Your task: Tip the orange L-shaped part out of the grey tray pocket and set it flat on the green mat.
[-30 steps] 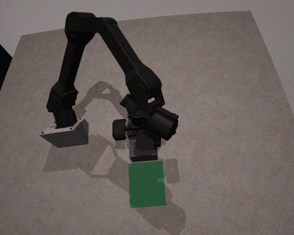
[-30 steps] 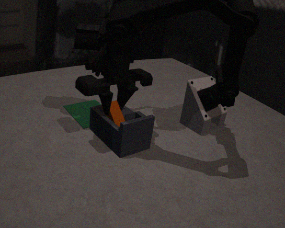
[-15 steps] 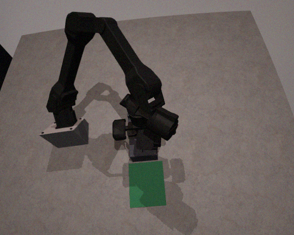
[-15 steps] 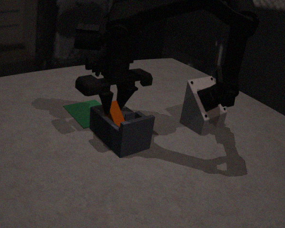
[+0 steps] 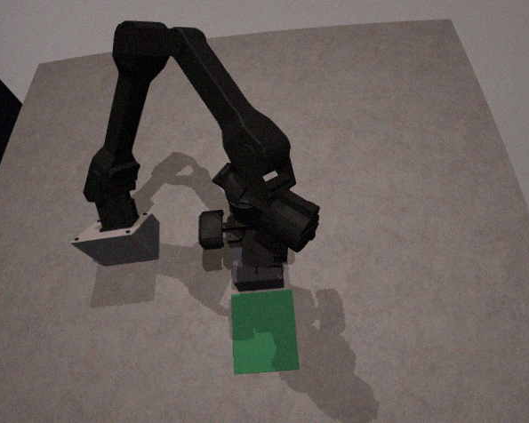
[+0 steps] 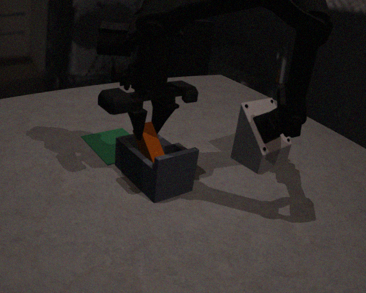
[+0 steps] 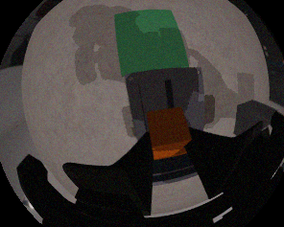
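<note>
Now: the green mat 140 mm to the right of my gripper tip, 100 mm below it and 30 mm behind it. Round my gripper tip: orange L-shaped part (40 mm to the left, 30 mm below, 10 mm behind).
</note>
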